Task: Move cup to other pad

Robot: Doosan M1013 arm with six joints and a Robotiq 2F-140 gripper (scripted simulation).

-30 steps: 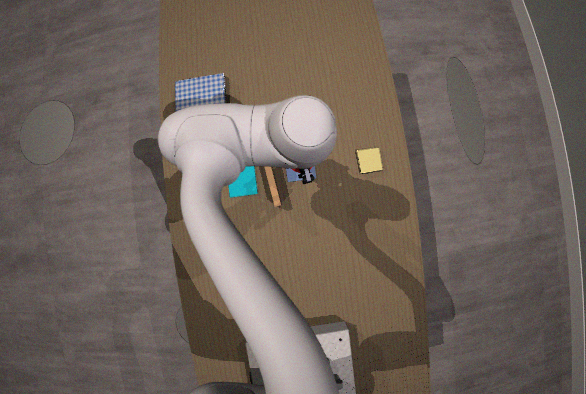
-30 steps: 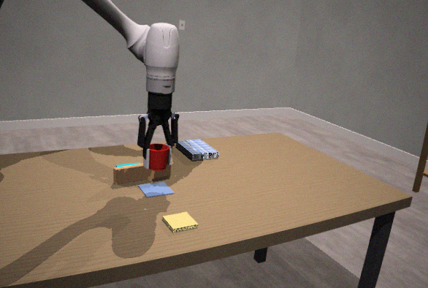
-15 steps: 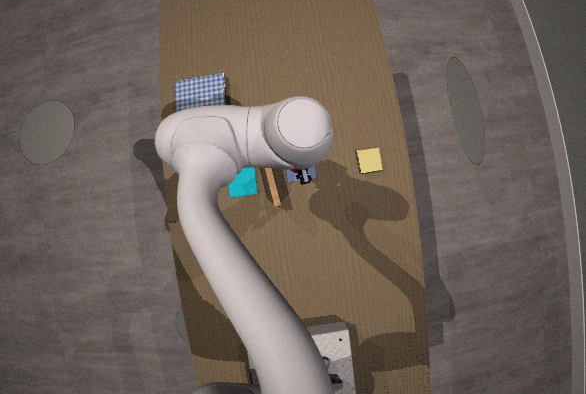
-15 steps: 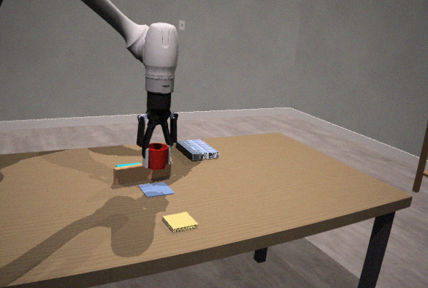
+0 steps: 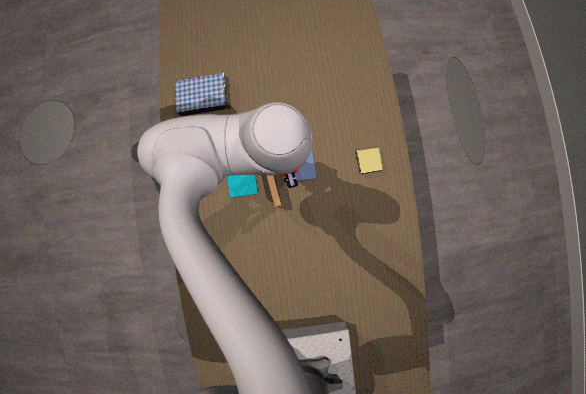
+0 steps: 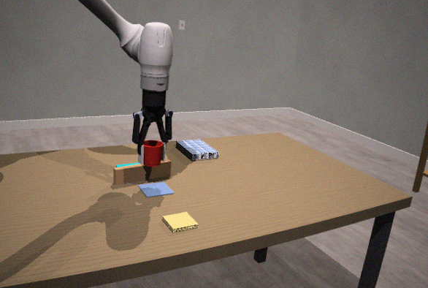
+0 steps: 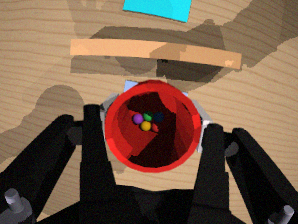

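Now: the cyan pad 4 cm behind my hand, 16 cm to the left of it and 12 cm below it. From my hand the other things lie so: wooden rail 1 cm behind, 6 cm to the left, 10 cm below; then blue pad 1 cm ahead, 4 cm to the right, 12 cm below; then red cup 2 cm below.
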